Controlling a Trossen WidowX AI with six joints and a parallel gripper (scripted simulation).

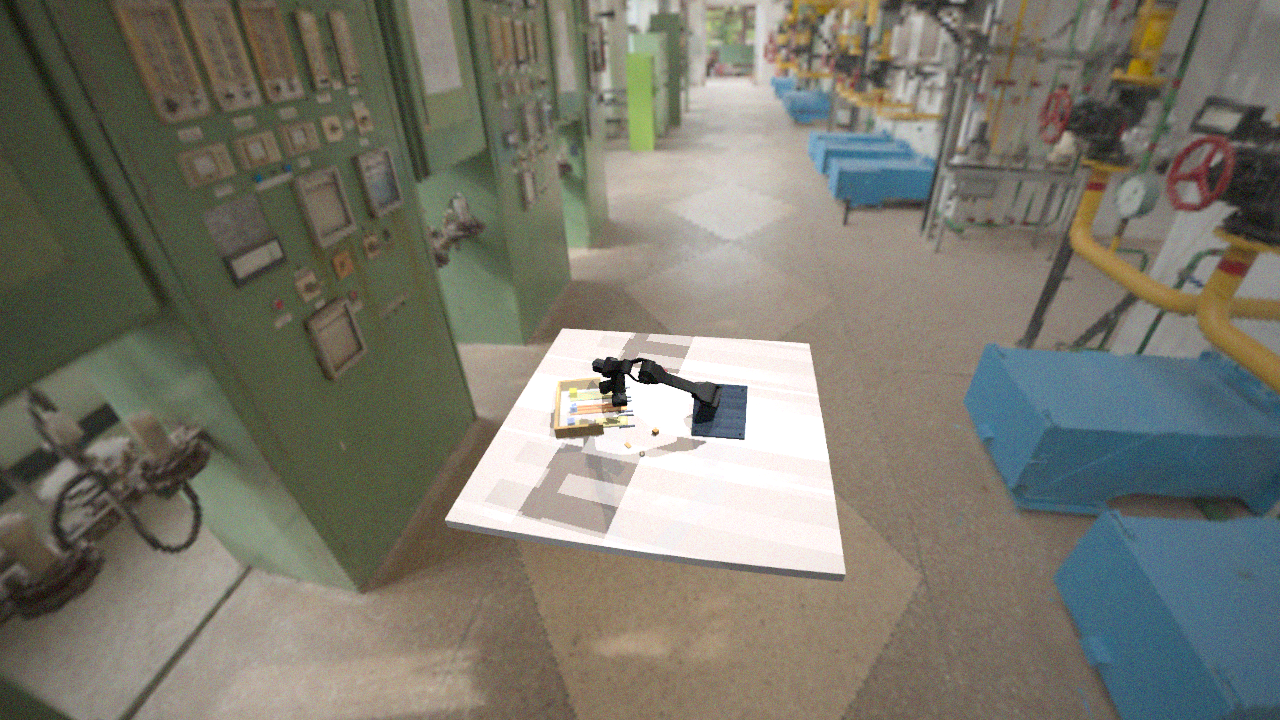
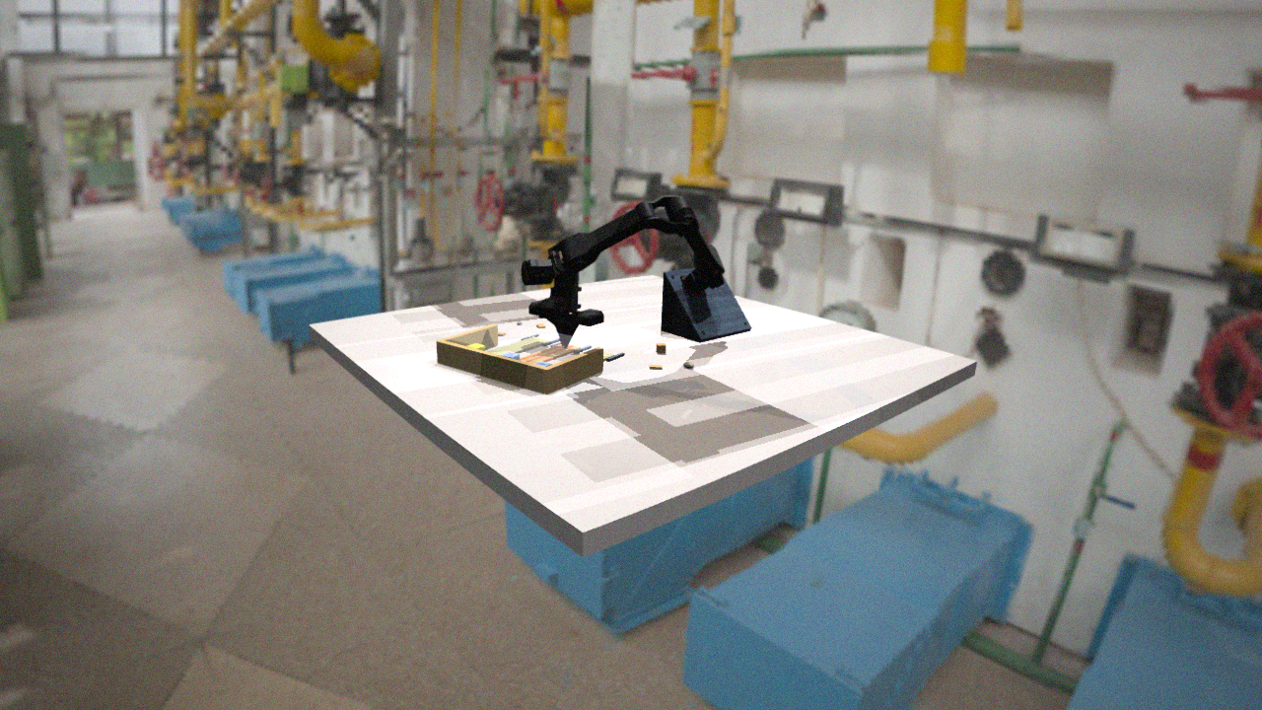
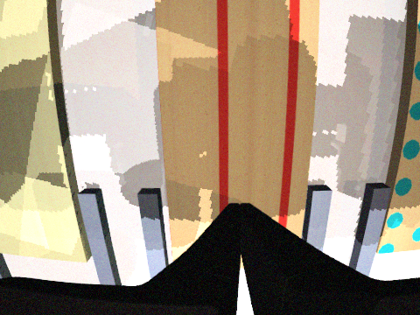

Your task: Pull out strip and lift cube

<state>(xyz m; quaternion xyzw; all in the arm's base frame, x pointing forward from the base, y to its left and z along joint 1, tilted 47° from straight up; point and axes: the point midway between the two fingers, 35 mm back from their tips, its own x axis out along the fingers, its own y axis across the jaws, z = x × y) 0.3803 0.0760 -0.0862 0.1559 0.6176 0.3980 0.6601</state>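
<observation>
My gripper tip is 100 mm to the right of the pale yellow strip and 10 mm short of it.
</observation>
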